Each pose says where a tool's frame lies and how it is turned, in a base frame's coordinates. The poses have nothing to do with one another.
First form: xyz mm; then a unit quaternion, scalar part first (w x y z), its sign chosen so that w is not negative.
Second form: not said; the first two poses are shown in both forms.
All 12 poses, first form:
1: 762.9, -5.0, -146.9, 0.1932, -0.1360, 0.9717, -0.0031
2: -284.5, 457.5, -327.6, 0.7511, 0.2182, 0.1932, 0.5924
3: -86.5, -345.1, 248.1, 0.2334, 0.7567, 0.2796, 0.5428
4: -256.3, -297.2, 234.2, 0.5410, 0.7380, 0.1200, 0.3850
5: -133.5, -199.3, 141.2, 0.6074, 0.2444, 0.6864, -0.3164
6: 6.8, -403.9, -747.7, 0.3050, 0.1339, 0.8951, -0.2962
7: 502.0, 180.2, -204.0, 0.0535, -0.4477, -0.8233, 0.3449
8: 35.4, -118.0, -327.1, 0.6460, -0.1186, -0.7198, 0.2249
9: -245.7, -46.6, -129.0, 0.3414, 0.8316, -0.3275, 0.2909
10: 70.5, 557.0, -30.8, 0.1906, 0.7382, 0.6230, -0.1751
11: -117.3, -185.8, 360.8, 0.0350, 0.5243, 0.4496, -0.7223
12: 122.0, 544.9, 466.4, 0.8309, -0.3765, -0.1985, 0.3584
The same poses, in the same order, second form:
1: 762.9, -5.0, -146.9, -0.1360, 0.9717, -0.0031, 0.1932
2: -284.5, 457.5, -327.6, 0.2182, 0.1932, 0.5924, 0.7511
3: -86.5, -345.1, 248.1, 0.7567, 0.2796, 0.5428, 0.2334
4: -256.3, -297.2, 234.2, 0.7380, 0.1200, 0.3850, 0.5410
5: -133.5, -199.3, 141.2, 0.2444, 0.6864, -0.3164, 0.6074
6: 6.8, -403.9, -747.7, 0.1339, 0.8951, -0.2962, 0.3050
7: 502.0, 180.2, -204.0, -0.4477, -0.8233, 0.3449, 0.0535
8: 35.4, -118.0, -327.1, -0.1186, -0.7198, 0.2249, 0.6460
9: -245.7, -46.6, -129.0, 0.8316, -0.3275, 0.2909, 0.3414
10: 70.5, 557.0, -30.8, 0.7382, 0.6230, -0.1751, 0.1906
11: -117.3, -185.8, 360.8, 0.5243, 0.4496, -0.7223, 0.0350
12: 122.0, 544.9, 466.4, -0.3765, -0.1985, 0.3584, 0.8309
